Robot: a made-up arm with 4 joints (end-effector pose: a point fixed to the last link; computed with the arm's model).
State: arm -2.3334 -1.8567 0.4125 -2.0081
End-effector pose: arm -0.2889 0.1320 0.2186 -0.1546 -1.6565 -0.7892
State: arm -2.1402 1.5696 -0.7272 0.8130
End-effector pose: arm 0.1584 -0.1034 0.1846 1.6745 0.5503 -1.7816
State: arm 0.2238 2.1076 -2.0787 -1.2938
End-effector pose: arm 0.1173 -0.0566 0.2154 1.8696 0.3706 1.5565
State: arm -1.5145 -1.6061 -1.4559 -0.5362
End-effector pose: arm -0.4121 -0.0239 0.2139 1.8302 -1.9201 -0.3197
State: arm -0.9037 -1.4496 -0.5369 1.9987
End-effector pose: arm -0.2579 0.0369 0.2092 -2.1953 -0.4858 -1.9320
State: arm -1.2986 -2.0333 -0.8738 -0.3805
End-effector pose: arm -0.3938 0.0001 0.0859 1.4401 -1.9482 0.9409
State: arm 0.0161 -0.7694 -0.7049 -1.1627
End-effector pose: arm -0.2451 0.3382 0.0390 -0.8077 -0.9881 0.2629
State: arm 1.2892 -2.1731 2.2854 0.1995
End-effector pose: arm -0.3029 -0.1080 0.2377 2.1453 -1.5243 0.0454
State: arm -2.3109 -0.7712 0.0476 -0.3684
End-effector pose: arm -0.3104 -0.1626 0.3969 1.8136 -0.8617 0.2569
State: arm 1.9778 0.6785 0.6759 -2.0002
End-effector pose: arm -0.0339 -0.2698 -0.0999 2.3230 -0.8562 0.8407
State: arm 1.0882 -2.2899 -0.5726 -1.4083
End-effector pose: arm -0.3461 -0.0985 0.0976 -0.7553 -0.6528 2.1655
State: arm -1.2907 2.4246 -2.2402 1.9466
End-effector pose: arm 0.0834 0.0036 0.1479 0.4088 -0.9116 -0.6024
